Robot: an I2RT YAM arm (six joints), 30 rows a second.
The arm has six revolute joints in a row. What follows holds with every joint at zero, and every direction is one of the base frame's.
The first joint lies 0.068 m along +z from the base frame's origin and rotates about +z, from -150 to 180 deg.
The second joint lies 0.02 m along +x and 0.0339 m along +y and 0.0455 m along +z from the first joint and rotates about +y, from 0 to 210 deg.
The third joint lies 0.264 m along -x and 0.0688 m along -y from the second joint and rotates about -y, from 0 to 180 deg.
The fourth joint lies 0.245 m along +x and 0.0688 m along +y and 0.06 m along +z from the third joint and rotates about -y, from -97 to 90 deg.
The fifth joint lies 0.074 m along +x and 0.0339 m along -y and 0.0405 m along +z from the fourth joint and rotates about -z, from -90 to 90 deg.
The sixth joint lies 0.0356 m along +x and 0.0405 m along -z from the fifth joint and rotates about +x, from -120 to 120 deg.
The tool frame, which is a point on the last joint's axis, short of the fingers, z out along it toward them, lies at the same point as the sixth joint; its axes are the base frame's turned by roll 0, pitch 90 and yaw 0 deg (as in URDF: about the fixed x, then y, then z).
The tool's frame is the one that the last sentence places.
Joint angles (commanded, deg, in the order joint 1, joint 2, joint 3, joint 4, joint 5, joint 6), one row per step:
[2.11 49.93 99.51 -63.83 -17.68 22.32]
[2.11 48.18 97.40 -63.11 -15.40 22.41]
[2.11 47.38 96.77 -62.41 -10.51 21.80]
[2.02 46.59 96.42 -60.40 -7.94 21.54]
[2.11 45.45 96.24 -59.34 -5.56 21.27]
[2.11 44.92 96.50 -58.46 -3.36 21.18]
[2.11 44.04 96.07 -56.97 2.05 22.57]
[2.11 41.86 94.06 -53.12 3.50 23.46]
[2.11 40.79 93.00 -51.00 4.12 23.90]
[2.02 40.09 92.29 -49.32 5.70 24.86]
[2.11 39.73 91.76 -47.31 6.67 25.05]
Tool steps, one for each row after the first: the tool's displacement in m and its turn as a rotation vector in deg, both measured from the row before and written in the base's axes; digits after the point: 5 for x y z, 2 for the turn. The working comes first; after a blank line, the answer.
Tool pose at each row, in the base's axes (x y z in m, rotation vector in deg; the steps are taken from these numbers as rounded here):
[0.06739 0.01330 0.51439 5.92 105.62 33.24]
[0.06332 0.01179 0.50895 7.55 105.06 31.25]
[0.06108 0.00875 0.50826 10.28 103.66 26.46]
[0.05796 0.00697 0.51116 11.43 100.91 24.08]
[0.05124 0.00534 0.51313 12.43 98.60 22.04]
[0.04694 0.00382 0.51603 13.66 96.62 20.26]
[0.04285 0.00030 0.51764 18.49 93.61 17.04]
[0.03571 -0.00086 0.51827 19.62 89.25 17.17]
[0.03239 -0.00137 0.51866 20.07 86.96 17.37]
[0.03018 -0.00247 0.51937 21.80 84.80 17.14]
[0.02952 -0.00305 0.52130 22.32 82.76 16.97]

[-0.00407 -0.00151 -0.00544 -0.45 -0.35 -2.23]
[-0.00224 -0.00304 -0.00069 -1.68 -1.07 -4.62]
[-0.00312 -0.00178 0.00290 -0.69 -2.51 -2.55]
[-0.00672 -0.00163 0.00197 -0.59 -2.08 -2.21]
[-0.00430 -0.00152 0.00290 -0.32 -1.69 -2.17]
[-0.00409 -0.00352 0.00161 0.90 -1.89 -5.52]
[-0.00714 -0.00116 0.00063 0.96 -4.02 -1.49]
[-0.00332 -0.00051 0.00039 0.51 -2.14 -0.62]
[-0.00221 -0.00110 0.00071 1.08 -1.72 -1.64]
[-0.00066 -0.00058 0.00193 0.32 -1.85 -0.87]

